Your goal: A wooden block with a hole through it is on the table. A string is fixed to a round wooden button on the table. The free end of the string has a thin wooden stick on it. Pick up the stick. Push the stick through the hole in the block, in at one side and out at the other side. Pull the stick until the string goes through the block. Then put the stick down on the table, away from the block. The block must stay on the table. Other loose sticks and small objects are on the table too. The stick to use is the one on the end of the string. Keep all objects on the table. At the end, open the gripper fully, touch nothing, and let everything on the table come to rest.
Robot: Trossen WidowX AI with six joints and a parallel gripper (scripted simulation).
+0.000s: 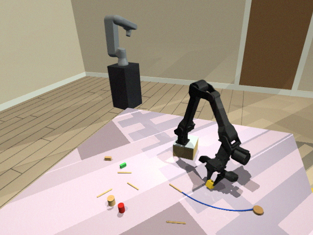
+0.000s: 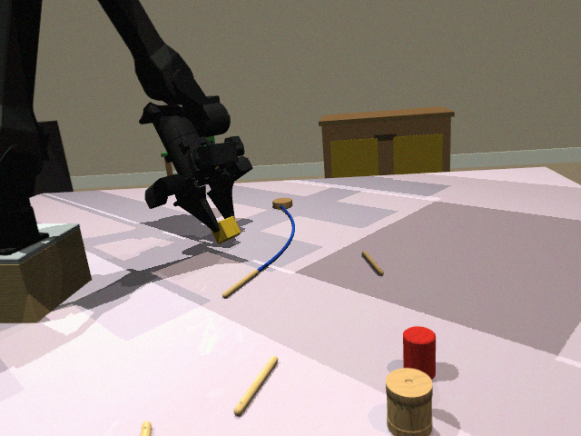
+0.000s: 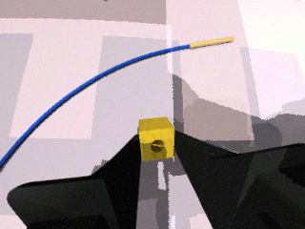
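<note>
My gripper tip is 9 cm short of the thin wooden stick, 12 cm to the left of it and 2 cm above it. The rest, counted from my gripper tip: red cylinder 31 cm ahead, 28 cm to the right, 1 cm below; yellow block right at my gripper tip; round wooden button 2 cm ahead, 22 cm to the left, 2 cm below.
</note>
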